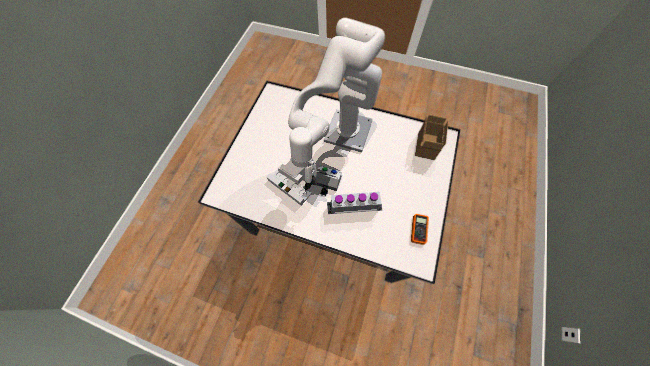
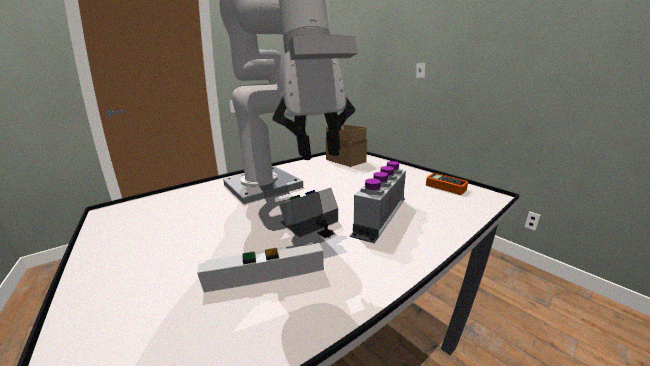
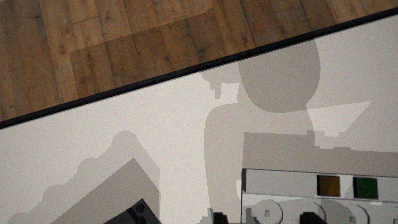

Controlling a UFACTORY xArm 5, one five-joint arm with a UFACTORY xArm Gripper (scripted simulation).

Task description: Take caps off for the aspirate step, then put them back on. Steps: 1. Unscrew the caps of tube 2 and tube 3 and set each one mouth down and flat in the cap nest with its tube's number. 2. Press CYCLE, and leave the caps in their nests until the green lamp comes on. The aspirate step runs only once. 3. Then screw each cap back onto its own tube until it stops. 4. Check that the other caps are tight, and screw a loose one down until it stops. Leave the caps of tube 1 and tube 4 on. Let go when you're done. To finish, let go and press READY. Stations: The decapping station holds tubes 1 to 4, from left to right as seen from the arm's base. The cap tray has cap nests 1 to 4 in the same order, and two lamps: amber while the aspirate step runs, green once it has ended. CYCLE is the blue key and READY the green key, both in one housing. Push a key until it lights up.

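Labels:
Image 1 shows me a cardboard box (image 1: 423,147), and image 2 shows the box (image 2: 353,144) too; these points on the box are one and the same spot. As for image 3, the box is out of frame there.

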